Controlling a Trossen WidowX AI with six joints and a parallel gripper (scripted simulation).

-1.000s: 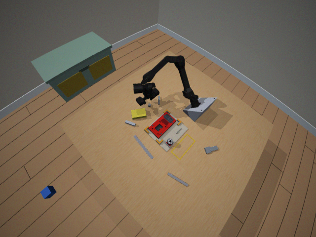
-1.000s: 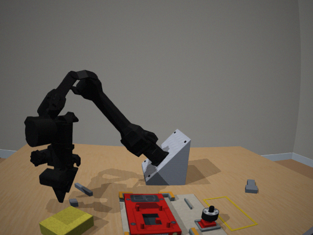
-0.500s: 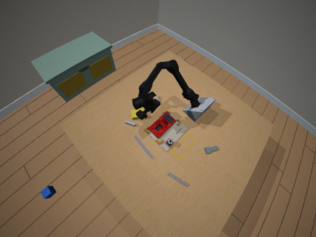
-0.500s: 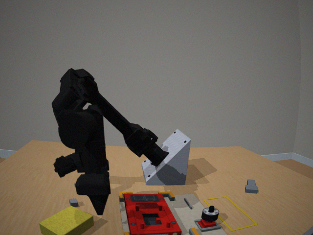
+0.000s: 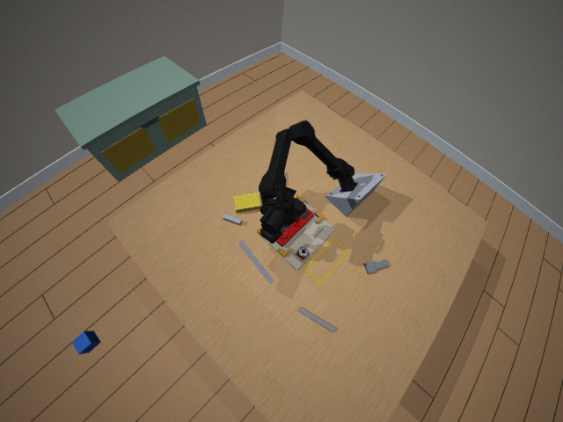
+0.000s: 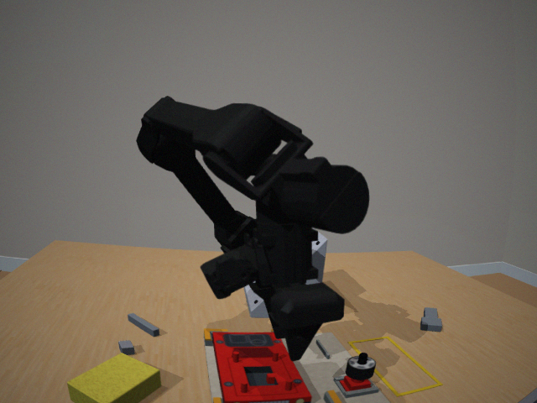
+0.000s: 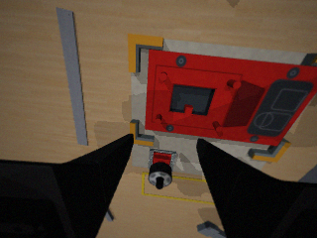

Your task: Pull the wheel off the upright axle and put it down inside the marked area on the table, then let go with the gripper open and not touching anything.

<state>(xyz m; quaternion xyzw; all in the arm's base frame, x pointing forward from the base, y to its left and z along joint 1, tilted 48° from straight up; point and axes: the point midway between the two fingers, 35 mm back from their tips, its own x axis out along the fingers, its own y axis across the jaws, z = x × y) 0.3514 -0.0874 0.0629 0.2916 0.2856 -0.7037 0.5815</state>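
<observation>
Right now my gripper tip is 11 cm to the right of the wheel, 5 cm above it and 1 cm short of it. Also, from my gripper tip: yellow block 21 cm to the right, 7 cm below, 3 cm behind.
</observation>
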